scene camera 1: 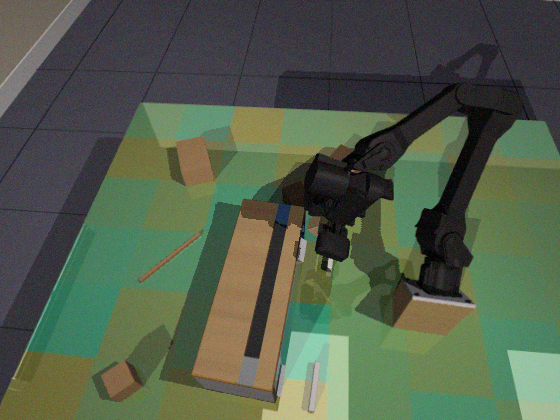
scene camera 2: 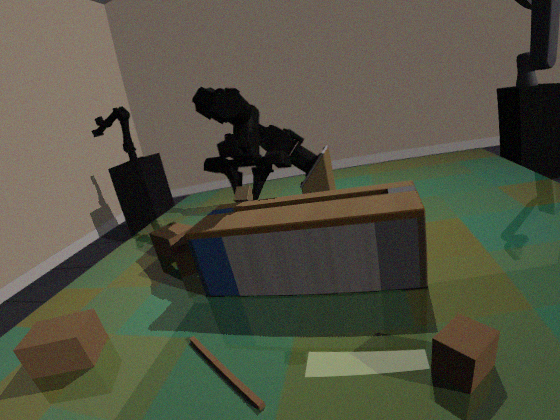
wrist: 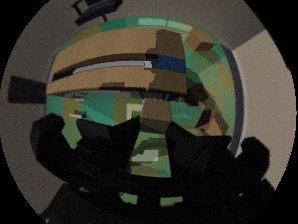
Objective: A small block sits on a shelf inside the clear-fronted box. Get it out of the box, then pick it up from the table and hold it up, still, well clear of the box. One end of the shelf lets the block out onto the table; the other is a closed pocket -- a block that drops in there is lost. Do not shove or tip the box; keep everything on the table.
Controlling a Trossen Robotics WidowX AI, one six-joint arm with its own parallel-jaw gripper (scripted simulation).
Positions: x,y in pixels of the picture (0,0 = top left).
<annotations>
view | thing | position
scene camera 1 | gripper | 320,229
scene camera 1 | wooden box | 241,351
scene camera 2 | gripper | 247,202
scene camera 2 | wooden box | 373,238
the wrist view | gripper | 153,119
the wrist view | block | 155,117
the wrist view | wooden box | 131,64
</annotations>
